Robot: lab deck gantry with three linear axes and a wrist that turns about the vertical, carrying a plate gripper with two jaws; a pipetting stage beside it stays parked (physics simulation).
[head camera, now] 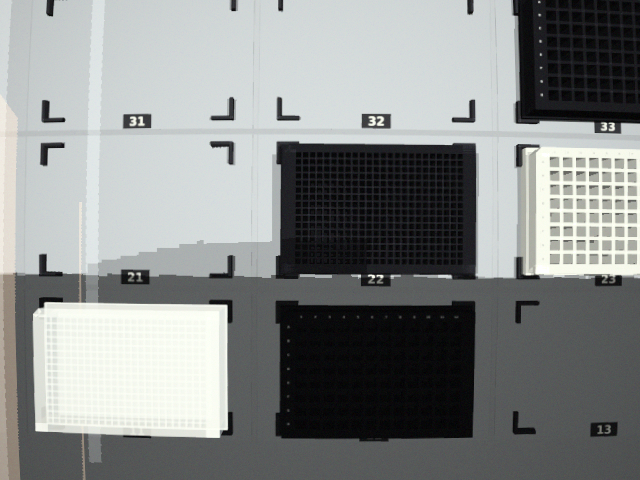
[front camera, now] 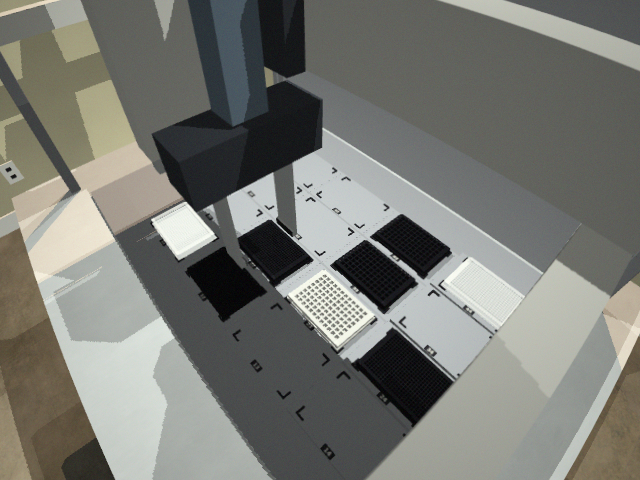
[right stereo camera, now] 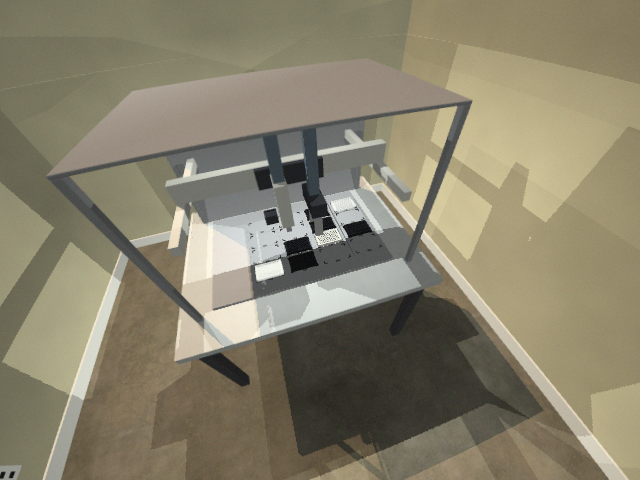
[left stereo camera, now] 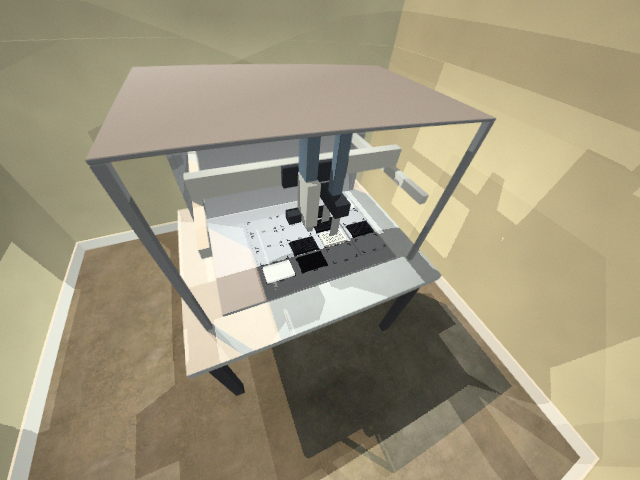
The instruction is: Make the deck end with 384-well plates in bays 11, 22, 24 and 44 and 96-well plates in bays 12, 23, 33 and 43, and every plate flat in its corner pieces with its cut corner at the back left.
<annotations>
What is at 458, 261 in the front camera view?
A bay 44.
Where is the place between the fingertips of my gripper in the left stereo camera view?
At 329, 228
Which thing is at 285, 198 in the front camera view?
My gripper.
</annotations>
